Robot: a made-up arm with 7 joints. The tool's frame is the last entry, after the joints. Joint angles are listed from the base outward. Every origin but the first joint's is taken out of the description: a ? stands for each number. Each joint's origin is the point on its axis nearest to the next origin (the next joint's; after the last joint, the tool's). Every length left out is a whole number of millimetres.
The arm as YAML. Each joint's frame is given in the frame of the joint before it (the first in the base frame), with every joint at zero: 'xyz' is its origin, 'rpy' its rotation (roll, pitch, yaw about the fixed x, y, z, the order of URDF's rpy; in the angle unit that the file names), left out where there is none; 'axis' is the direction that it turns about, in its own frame. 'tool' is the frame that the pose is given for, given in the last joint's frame.
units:
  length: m
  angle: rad
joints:
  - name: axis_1
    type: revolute
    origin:
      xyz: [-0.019, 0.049, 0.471]
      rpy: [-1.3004, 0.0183, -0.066]
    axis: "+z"
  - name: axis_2
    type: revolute
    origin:
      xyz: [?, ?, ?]
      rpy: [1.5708, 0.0, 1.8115]
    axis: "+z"
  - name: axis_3
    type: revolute
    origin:
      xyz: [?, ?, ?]
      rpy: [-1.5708, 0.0, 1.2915]
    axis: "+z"
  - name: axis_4
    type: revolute
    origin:
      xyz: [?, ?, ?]
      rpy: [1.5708, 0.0, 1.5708]
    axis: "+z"
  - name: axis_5
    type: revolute
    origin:
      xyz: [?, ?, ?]
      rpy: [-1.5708, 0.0, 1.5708]
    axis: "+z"
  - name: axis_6
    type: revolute
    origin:
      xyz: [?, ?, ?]
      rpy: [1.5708, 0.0, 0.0]
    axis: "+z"
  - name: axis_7
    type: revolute
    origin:
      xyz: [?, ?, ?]
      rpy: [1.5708, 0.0, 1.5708]
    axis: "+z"
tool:
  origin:
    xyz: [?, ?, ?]
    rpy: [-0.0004, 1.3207, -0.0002]
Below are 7 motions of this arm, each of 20 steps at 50 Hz.
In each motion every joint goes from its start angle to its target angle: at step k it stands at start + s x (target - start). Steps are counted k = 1, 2, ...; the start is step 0. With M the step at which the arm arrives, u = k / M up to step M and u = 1 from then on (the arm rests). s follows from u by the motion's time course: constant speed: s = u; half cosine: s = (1 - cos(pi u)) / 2; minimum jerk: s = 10 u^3 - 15 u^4 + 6 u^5.
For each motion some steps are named. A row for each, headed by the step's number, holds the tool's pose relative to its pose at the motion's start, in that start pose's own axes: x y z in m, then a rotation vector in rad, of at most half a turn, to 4 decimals.
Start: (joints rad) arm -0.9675 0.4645 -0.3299 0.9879 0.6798 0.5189 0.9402
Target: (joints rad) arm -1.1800 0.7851 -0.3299 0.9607 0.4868 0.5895 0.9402
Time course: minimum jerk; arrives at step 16
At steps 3, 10, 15, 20:
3: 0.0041 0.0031 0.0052 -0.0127 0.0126 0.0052
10: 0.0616 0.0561 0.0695 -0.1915 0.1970 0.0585
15: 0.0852 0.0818 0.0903 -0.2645 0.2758 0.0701
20: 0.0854 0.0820 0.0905 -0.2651 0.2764 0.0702

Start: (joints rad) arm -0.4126 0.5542 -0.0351 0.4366 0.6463 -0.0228 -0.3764
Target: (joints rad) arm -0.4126 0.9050 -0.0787 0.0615 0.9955 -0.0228 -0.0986
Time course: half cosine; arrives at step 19
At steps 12, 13, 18, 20:
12: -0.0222 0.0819 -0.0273 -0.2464 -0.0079 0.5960
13: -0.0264 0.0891 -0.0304 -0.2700 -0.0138 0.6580
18: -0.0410 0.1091 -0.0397 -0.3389 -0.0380 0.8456
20: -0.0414 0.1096 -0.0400 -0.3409 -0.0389 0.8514

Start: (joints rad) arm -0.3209 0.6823 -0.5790 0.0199 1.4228 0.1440 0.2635
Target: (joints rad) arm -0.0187 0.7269 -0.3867 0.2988 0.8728 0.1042 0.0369
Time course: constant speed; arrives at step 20
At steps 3, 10, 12, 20:
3: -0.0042 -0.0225 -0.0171 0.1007 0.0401 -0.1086
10: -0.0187 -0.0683 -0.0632 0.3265 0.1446 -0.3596
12: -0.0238 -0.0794 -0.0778 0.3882 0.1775 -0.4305
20: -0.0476 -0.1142 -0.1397 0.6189 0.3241 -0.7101

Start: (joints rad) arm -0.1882 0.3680 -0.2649 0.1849 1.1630 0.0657 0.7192
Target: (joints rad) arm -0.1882 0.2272 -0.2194 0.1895 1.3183 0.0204 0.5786
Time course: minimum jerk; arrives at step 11
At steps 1, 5, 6, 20:
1: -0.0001 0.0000 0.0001 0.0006 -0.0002 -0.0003
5: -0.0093 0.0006 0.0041 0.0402 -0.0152 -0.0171
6: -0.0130 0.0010 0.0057 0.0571 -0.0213 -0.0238
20: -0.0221 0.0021 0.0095 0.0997 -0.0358 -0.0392

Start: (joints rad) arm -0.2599 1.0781 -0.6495 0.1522 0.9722 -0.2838 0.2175
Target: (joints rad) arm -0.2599 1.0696 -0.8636 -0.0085 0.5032 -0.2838 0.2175
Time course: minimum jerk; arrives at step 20
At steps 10, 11, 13, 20:
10: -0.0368 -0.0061 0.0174 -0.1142 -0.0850 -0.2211
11: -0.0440 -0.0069 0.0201 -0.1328 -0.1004 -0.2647
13: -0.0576 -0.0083 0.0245 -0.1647 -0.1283 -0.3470
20: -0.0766 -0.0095 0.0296 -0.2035 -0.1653 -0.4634

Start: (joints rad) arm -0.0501 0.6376 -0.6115 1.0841 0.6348 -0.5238 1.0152
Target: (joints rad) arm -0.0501 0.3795 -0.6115 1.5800 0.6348 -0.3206 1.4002
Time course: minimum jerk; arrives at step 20
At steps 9, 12, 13, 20:
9: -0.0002 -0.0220 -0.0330 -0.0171 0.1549 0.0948
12: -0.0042 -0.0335 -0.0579 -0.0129 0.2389 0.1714
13: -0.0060 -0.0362 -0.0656 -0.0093 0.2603 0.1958
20: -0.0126 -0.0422 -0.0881 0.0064 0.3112 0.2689

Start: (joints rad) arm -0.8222 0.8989 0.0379 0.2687 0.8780 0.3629 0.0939
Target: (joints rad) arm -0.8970 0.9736 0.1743 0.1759 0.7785 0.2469 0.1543
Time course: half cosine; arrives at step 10
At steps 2, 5, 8, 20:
2: 0.0009 0.0059 0.0025 -0.0281 -0.0051 -0.0089
5: 0.0046 0.0320 0.0121 -0.1494 -0.0289 -0.0438
8: 0.0080 0.0595 0.0193 -0.2742 -0.0560 -0.0738
20: 0.0088 0.0662 0.0207 -0.3041 -0.0628 -0.0801

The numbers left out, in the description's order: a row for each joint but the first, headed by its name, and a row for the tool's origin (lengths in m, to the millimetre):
axis_2: 0.023 0.025 0.0
axis_3: 0.175 -0.049 0.0
axis_4: -0.011 -0.037 0.0
axis_5: -0.129 0.018 0.0
axis_6: -0.027 -0.006 0.0
axis_7: -0.02 0.102 0.0
tool: -0.008 -0.029 0.0

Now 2 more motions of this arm.
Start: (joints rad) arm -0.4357 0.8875 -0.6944 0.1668 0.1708 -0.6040 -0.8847
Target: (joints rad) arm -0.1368 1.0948 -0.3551 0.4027 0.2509 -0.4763 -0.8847
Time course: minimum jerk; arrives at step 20
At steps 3, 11, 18, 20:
3: 0.0021 -0.0023 -0.0028 -0.0039 0.0136 -0.0125
11: 0.0338 -0.0579 -0.0676 -0.0685 0.3051 -0.2735
18: 0.0403 -0.0994 -0.1161 -0.0962 0.5111 -0.4469
20: 0.0403 -0.1002 -0.1172 -0.0966 0.5156 -0.4505

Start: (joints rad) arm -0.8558 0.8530 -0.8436 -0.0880 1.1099 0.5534 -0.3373
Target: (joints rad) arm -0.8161 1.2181 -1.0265 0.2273 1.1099 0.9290 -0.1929
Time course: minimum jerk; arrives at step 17
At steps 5, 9, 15, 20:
5: 0.0163 -0.0164 -0.0050 0.0564 0.0926 0.0419
9: 0.0614 -0.0520 -0.0287 0.1867 0.3346 0.1812
15: 0.1111 -0.0757 -0.0697 0.3035 0.5929 0.3829
20: 0.1126 -0.0762 -0.0712 0.3068 0.6008 0.3901

